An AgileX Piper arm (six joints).
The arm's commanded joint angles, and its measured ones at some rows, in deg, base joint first. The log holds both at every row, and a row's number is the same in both.
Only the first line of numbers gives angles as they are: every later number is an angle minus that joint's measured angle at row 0.
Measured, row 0:
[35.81, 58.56, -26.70, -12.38, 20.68, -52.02]
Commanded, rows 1 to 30:
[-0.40, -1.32, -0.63, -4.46, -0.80, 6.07]
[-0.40, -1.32, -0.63, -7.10, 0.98, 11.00]
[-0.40, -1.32, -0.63, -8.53, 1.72, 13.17]
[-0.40, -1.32, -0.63, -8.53, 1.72, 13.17]
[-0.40, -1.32, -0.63, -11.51, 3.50, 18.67]
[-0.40, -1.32, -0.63, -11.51, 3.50, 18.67]
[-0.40, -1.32, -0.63, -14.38, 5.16, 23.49]
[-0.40, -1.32, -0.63, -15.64, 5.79, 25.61]
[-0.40, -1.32, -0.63, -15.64, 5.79, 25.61]
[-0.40, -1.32, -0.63, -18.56, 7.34, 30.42]
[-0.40, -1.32, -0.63, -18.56, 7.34, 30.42]
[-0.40, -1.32, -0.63, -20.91, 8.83, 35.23]
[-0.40, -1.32, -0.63, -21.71, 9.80, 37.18]
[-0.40, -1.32, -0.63, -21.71, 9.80, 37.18]
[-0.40, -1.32, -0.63, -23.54, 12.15, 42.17]
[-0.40, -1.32, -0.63, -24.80, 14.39, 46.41]
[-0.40, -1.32, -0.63, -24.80, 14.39, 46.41]
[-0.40, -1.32, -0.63, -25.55, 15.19, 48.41]
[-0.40, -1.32, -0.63, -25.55, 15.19, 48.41]
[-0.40, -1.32, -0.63, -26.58, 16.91, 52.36]
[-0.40, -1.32, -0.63, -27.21, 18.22, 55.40]
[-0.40, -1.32, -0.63, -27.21, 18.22, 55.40]
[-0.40, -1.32, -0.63, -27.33, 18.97, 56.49]
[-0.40, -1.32, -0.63, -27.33, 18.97, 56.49]
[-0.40, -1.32, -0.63, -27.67, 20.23, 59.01]
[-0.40, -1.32, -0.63, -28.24, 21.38, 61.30]
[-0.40, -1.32, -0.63, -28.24, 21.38, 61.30]
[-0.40, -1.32, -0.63, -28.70, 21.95, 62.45]
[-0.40, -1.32, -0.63, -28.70, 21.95, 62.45]
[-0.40, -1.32, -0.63, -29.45, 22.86, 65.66]
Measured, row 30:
[0.00, -0.40, 0.00, -24.86, 21.89, 61.42]
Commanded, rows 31 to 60:
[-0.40, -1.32, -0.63, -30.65, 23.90, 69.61]
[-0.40, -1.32, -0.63, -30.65, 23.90, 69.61]
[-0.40, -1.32, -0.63, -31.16, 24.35, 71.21]
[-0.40, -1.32, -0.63, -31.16, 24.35, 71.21]
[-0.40, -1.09, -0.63, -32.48, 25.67, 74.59]
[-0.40, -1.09, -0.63, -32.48, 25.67, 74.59]
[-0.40, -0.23, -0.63, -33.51, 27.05, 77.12]
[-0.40, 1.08, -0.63, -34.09, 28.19, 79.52]
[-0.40, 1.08, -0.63, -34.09, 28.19, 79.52]
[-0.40, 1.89, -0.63, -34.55, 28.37, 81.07]
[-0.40, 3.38, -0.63, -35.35, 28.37, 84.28]
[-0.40, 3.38, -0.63, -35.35, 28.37, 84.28]
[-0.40, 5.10, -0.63, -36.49, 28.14, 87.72]
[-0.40, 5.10, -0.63, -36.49, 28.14, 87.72]
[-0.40, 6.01, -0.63, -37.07, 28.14, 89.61]
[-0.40, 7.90, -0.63, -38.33, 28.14, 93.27]
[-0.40, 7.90, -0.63, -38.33, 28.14, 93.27]
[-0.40, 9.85, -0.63, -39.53, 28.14, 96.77]
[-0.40, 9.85, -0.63, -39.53, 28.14, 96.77]
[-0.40, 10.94, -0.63, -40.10, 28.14, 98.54]
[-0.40, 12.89, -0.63, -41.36, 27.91, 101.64]
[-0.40, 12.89, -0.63, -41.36, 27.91, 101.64]
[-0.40, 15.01, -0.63, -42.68, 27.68, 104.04]
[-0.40, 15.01, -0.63, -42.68, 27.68, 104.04]
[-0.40, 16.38, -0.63, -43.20, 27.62, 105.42]
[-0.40, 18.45, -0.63, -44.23, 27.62, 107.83]
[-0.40, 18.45, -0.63, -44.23, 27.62, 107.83]
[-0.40, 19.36, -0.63, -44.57, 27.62, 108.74]
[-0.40, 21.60, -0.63, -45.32, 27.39, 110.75]
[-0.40, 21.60, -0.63, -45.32, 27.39, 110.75]
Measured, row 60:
[0.00, 19.42, -0.11, -40.79, 25.79, 107.77]
